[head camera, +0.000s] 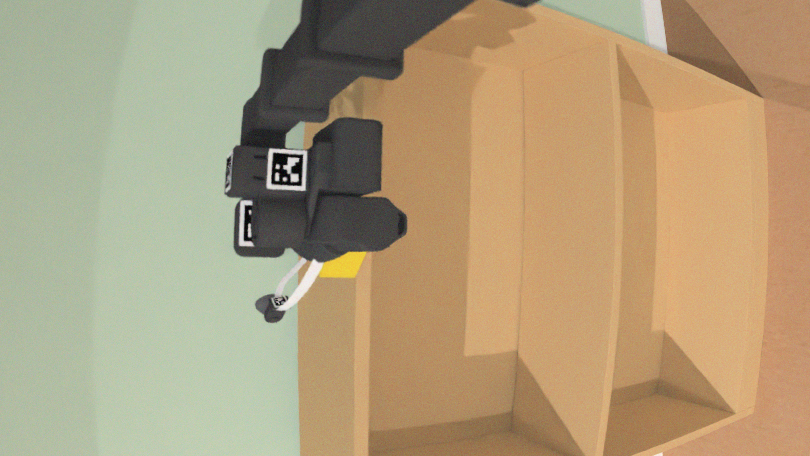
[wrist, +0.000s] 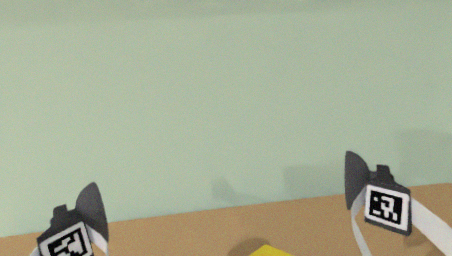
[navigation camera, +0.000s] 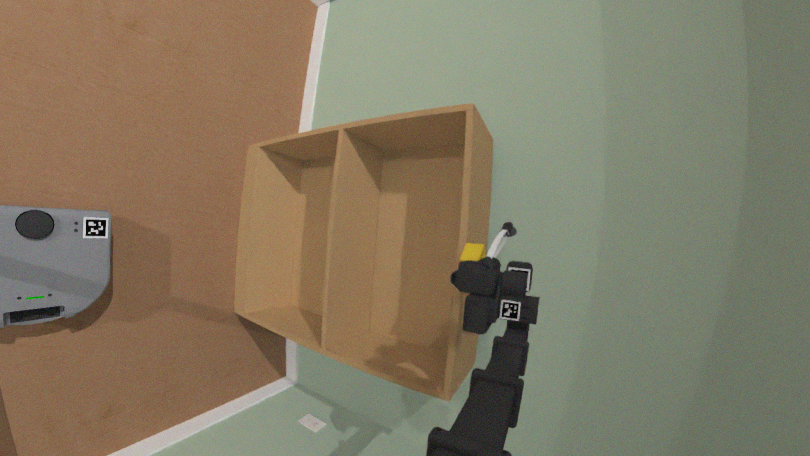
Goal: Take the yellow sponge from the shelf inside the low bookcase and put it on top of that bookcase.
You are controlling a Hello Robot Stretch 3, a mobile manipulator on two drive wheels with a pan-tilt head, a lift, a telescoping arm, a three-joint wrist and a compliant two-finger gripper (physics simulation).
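Places are measured from the robot's base along level axes (x ahead, y up, z right), in millimetres.
Where they show: gripper, between the fingertips: [wrist: 225, 185]; robot's base, origin of its link: [navigation camera: 36, 222].
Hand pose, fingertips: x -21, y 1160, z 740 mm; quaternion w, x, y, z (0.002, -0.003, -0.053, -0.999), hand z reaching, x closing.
Note:
Things, the pixels of their top centre, and the offset from my fingertips. "spot": a spot on its surface instead. Level surfaces: height alone.
- yellow sponge, centre of its top: [head camera: 318, 228] [navigation camera: 482, 267] dx -7, dy -55, dz -44 mm
- shelf, a spot on its surface: [head camera: 615, 226] spot: dx -28, dy -549, dz -57 mm
- brown floor, height of its surface: dy -1160 mm
The yellow sponge [head camera: 341, 265] [navigation camera: 472, 251] [wrist: 270, 251] rests on the top board of the low bookcase [head camera: 325, 351] [navigation camera: 478, 169] [wrist: 165, 231]. In the head and navigation views it is partly hidden by the wrist; in the wrist view its upper corner shows at the bottom edge. My gripper [wrist: 225, 185] is open, with its fingers wide apart and no object between the fingertips. It is above the bookcase top, higher than the sponge and apart from it. One finger shows beside the wrist in the head and navigation views, and the other is hidden there.
The bookcase appears sideways in the head and navigation views, with two open compartments split by a shelf [head camera: 615, 226] [navigation camera: 333, 237]. A green wall [head camera: 187, 339] [navigation camera: 651, 226] [wrist: 200, 100] stands behind it. My grey base [navigation camera: 56, 254] is on the brown floor [navigation camera: 187, 169] in front.

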